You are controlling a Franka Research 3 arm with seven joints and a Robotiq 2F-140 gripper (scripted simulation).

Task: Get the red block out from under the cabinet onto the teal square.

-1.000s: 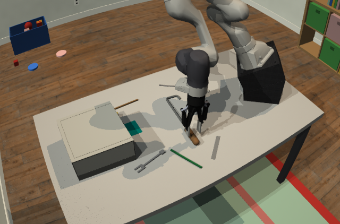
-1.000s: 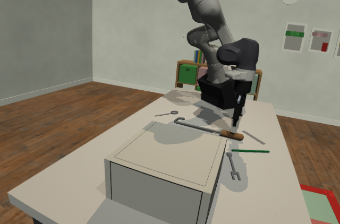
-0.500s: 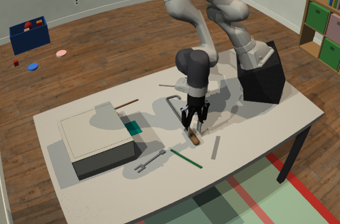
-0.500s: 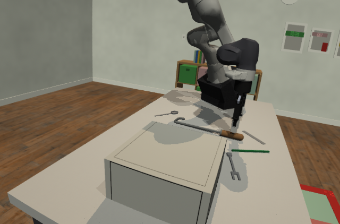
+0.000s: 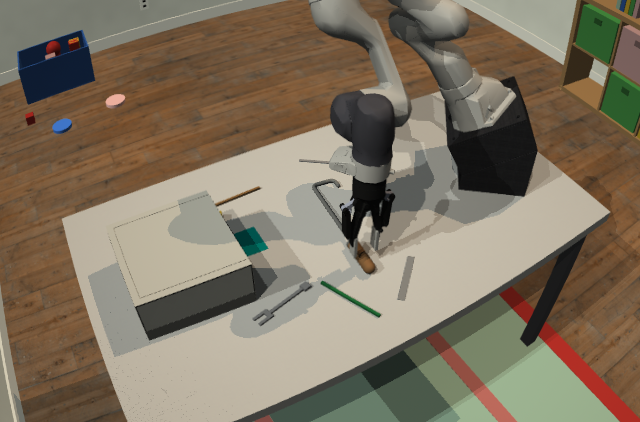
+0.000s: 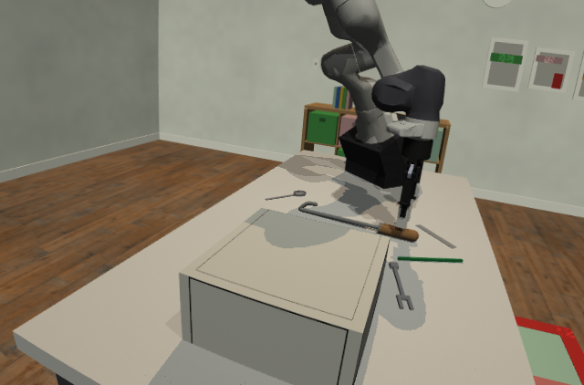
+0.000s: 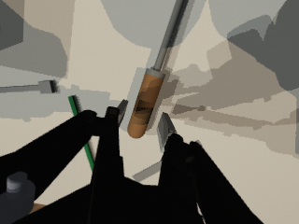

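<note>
Right now the grey strip is 6 cm behind my hand, 10 cm to the left of it and 8 cm below it. The rest, counted from my hand: tool with grey shaft 6 cm behind, 14 cm to the right, 7 cm below; grey forked tool 24 cm ahead, 8 cm below; green stick 10 cm ahead, 8 cm to the left, 7 cm below.
</note>
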